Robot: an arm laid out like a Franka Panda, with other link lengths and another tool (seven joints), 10 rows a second.
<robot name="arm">
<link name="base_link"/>
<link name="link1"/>
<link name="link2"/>
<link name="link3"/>
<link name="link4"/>
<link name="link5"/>
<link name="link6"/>
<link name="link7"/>
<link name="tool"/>
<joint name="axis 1" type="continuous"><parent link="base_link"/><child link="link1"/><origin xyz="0 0 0.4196" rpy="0 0 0"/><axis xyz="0 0 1"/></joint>
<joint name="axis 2" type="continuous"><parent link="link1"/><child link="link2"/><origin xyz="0 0 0" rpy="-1.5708 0 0"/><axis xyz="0 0 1"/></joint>
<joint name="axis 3" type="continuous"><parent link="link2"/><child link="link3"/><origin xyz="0 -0.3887 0" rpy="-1.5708 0 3.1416"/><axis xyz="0 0 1"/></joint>
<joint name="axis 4" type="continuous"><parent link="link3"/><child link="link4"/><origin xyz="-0.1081 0 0" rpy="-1.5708 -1.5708 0"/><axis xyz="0 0 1"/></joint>
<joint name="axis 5" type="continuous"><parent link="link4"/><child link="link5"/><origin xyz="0.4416 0.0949 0" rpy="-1.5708 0 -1.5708"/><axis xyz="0 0 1"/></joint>
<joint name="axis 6" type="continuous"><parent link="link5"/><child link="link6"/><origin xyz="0 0 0" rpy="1.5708 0 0"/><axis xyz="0 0 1"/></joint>
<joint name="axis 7" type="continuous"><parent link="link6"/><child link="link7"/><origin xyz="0.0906 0 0" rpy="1.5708 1.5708 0"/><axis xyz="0 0 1"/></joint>
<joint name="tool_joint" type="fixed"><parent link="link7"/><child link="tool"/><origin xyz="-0.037 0.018 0.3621" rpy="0 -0.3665 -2.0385"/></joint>
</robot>
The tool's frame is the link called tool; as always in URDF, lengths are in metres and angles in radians. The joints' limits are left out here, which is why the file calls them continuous.
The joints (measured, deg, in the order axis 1, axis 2, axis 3, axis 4, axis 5, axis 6, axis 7), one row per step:
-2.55 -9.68 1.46 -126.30 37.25 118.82 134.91
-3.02 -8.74 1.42 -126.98 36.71 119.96 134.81
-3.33 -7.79 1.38 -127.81 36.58 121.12 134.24
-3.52 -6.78 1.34 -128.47 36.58 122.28 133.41
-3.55 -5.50 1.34 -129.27 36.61 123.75 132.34
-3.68 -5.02 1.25 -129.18 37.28 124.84 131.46
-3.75 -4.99 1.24 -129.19 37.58 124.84 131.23
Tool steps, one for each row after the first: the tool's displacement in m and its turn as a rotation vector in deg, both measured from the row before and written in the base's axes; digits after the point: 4 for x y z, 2 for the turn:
0.0020 -0.0100 -0.0167 -0.76 0.67 -0.78
0.0004 -0.0071 -0.0171 -0.47 0.57 -0.40
0.0008 -0.0056 -0.0159 -0.40 0.33 -0.11
0.0000 -0.0044 -0.0198 -0.51 0.38 0.14
0.0077 -0.0033 -0.0024 0.08 -0.92 -0.38
0.0005 0.0001 0.0003 0.22 -0.08 -0.05

